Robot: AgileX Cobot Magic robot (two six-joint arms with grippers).
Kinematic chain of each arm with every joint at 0, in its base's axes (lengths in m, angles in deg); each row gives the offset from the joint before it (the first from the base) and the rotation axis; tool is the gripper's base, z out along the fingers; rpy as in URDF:
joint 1: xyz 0 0 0.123 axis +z
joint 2: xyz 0 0 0 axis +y
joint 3: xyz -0.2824 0 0.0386 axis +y
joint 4: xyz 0.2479 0 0.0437 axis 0.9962 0 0.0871
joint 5: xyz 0 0 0 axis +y
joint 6: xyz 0.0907 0 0.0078 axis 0.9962 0 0.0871
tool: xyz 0 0 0 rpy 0 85 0
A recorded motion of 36 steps. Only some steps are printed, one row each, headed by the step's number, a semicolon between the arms.
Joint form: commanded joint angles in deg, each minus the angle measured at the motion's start. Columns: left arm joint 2, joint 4, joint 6, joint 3, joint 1, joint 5; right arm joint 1, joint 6, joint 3, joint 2, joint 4, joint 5.
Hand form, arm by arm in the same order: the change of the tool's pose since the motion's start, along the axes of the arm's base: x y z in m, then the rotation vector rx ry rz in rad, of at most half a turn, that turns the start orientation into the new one. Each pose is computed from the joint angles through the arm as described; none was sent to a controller.
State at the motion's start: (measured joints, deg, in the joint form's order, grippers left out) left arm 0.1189 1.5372 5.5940 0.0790 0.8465 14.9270; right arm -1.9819 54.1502 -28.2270 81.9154 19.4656 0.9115
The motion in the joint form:
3: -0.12 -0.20 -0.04 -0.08 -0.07 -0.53; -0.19 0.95 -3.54 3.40 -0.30 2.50
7: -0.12 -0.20 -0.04 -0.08 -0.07 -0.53; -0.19 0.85 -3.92 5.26 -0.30 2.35
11: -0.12 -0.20 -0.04 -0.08 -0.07 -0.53; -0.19 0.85 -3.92 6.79 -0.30 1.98
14: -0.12 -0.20 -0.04 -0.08 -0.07 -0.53; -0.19 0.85 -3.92 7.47 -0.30 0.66
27: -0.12 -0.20 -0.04 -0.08 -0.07 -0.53; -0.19 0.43 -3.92 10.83 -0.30 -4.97
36: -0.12 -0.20 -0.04 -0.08 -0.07 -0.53; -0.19 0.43 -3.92 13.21 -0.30 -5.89
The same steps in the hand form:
3: 0.0000 -0.0002 0.0014 -0.0040 -0.0128 -0.0016; 0.0146 -0.0001 -0.0022 0.0193 0.0383 -0.0027
7: 0.0000 -0.0002 0.0014 -0.0040 -0.0128 -0.0016; 0.0176 -0.0002 -0.0088 0.0184 0.0616 -0.0021
11: 0.0000 -0.0002 0.0014 -0.0040 -0.0128 -0.0016; 0.0188 -0.0005 -0.0153 0.0176 0.0823 -0.0036
14: 0.0000 -0.0002 0.0014 -0.0040 -0.0128 -0.0016; 0.0207 -0.0012 -0.0173 0.0115 0.0726 -0.0085
27: 0.0000 -0.0002 0.0014 -0.0040 -0.0128 -0.0016; 0.0285 -0.0045 -0.0276 -0.0197 0.0394 -0.0226
36: 0.0000 -0.0002 0.0014 -0.0040 -0.0128 -0.0016; 0.0299 -0.0050 -0.0380 -0.0233 0.0659 -0.0253

